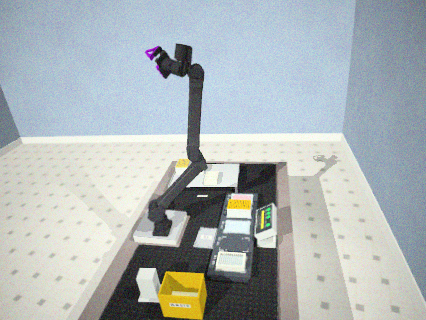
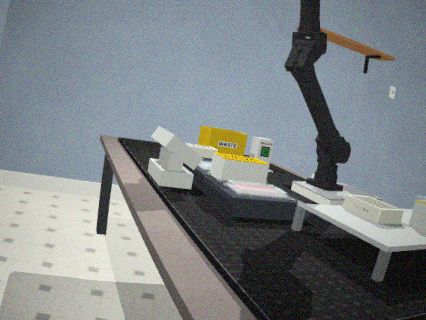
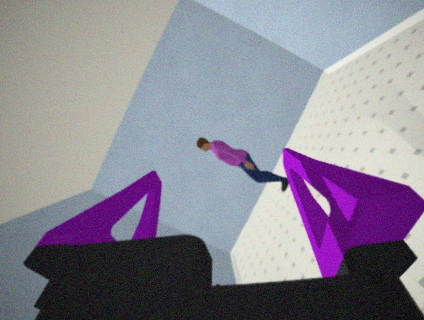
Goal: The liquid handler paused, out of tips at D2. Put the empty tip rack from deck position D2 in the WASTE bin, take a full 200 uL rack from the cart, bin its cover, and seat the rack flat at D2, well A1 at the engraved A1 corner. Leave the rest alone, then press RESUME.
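Pixels of known places: gripper, fingertip midpoint: (image 1: pixel 151 59) (image 3: pixel 217 166); arm's base, link origin: (image 1: pixel 162 228) (image 2: pixel 324 186).
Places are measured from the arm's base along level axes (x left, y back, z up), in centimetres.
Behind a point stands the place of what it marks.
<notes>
My gripper (image 1: pixel 151 60) @(x 13.3, y -5.8, z 87.0 cm) (image 3: pixel 217 166) @(x 13.3, y -5.8, z 87.0 cm) is open and empty, raised high above the table. The dark deck (image 1: pixel 214 260) @(x -23.7, y -31.0, z 1.9 cm) (image 2: pixel 215 199) @(x 18.3, y -50.2, z -2.2 cm) has a bare position (image 1: pixel 235 243) @(x -12.4, y -40.2, z 1.7 cm) between a whitish rack (image 1: pixel 231 261) @(x -25.4, y -39.0, z 3.2 cm) and a pale blue plate (image 1: pixel 236 226) @(x -1.0, y -40.4, z 2.7 cm); its label is unreadable. A yellow-topped rack (image 1: pixel 239 206) @(x 9.4, y -41.8, z 7.8 cm) (image 2: pixel 239 168) @(x 15.8, y -43.9, z 5.7 cm) stands farther along. The yellow WASTE bin (image 1: pixel 183 306) @(x -50.4, y -21.8, z 5.0 cm) (image 2: pixel 222 138) @(x -38.7, y -23.6, z 7.6 cm) has something pale inside. The white cart (image 1: pixel 229 175) @(x 50.0, y -33.9, z 3.0 cm) (image 2: pixel 345 222) @(x 49.9, y -36.6, z 3.0 cm) holds a cream open-topped box (image 1: pixel 212 178) @(x 41.7, y -23.6, z 6.1 cm) (image 2: pixel 372 210) @(x 47.9, y -26.8, z 5.2 cm) and a yellow-topped rack (image 1: pixel 183 163) @(x 55.6, y -2.2, z 10.1 cm). A white box (image 1: pixel 148 285) @(x -42.3, y -5.5, z 6.2 cm) (image 2: pixel 256 145) @(x -38.2, y -7.9, z 6.9 cm) carries a green button (image 2: pixel 265 151) @(x -35.5, y -4.7, z 5.2 cm).
A tilted display panel (image 1: pixel 266 220) @(x -4.0, y -55.6, z 9.2 cm) stands right of the deck. A flat grey plate (image 1: pixel 205 237) @(x -4.0, y -23.9, z -2.2 cm) lies between the deck and the arm's white base (image 1: pixel 170 232) @(x -2.6, y -4.8, z -0.3 cm) (image 2: pixel 310 193) @(x 4.5, y -9.4, z -1.8 cm). An orange shelf (image 2: pixel 355 46) is on the wall. A person (image 3: pixel 230 154) in a magenta top shows beyond the fingers.
</notes>
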